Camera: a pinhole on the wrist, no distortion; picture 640 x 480 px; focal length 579.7 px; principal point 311.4 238.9 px. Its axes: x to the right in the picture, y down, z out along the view. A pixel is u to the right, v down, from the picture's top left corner.
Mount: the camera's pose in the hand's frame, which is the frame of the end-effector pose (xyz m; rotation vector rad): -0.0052 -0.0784 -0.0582 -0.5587 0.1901 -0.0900
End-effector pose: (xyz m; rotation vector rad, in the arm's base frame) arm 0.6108 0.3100 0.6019 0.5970 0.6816 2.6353
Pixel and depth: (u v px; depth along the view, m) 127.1 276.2 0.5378
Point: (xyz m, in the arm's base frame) 0.7954 0.2240 1.0302
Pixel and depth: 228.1 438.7 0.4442
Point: 0.6356 0.1733 0.9518
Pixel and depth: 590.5 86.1 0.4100
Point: 0.5279 0.5280 0.9388
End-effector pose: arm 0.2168 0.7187 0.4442 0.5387 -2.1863 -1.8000
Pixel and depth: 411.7 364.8 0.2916
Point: 0.0475 0.8179 0.5287
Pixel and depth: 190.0 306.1 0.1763
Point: 0.1817 0.8000 0.4622
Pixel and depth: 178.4 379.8 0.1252
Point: 0.2066 0.7544 0.4534
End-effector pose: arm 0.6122 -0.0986 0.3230 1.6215 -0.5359 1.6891
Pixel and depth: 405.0 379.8 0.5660
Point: 0.6079 -0.4992 0.6193
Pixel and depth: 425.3 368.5 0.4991
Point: 0.6209 -0.4322 0.5959
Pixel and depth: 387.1 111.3 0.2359
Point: 0.7277 -0.1977 0.4112
